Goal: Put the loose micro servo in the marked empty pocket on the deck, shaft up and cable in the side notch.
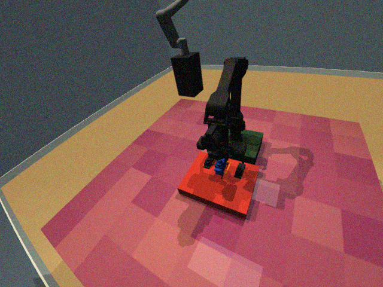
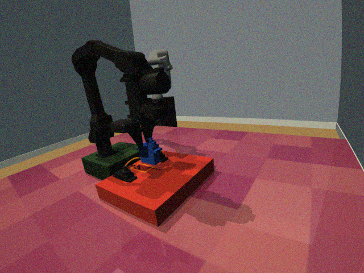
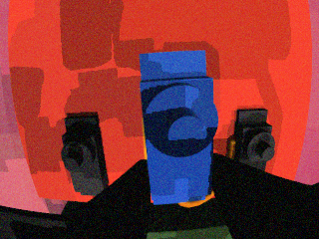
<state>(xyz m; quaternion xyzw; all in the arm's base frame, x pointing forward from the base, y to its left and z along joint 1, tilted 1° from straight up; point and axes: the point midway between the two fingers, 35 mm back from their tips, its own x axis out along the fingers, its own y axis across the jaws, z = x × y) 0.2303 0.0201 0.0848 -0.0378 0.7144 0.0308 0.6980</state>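
Now: the red deck 80 mm ahead of my gripper tip and 100 mm below it.
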